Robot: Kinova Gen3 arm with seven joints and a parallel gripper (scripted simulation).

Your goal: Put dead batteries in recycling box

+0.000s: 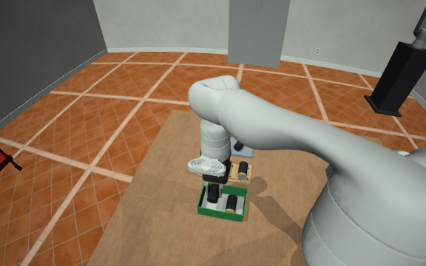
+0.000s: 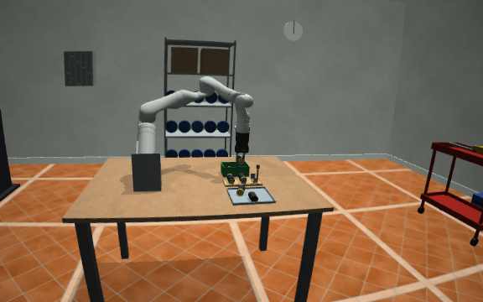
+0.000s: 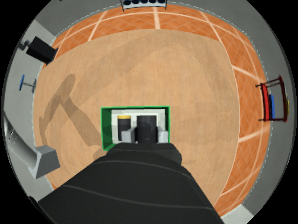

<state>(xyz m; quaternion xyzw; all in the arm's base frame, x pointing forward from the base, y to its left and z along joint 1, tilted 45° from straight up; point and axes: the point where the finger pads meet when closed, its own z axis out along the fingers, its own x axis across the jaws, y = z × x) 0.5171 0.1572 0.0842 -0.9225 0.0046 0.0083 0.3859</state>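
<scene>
My gripper is now 3 cm past the green recycling box and 8 cm above it. Also, from my hand: grey tray (2 cm behind, 32 cm to the right, 9 cm below).
</scene>
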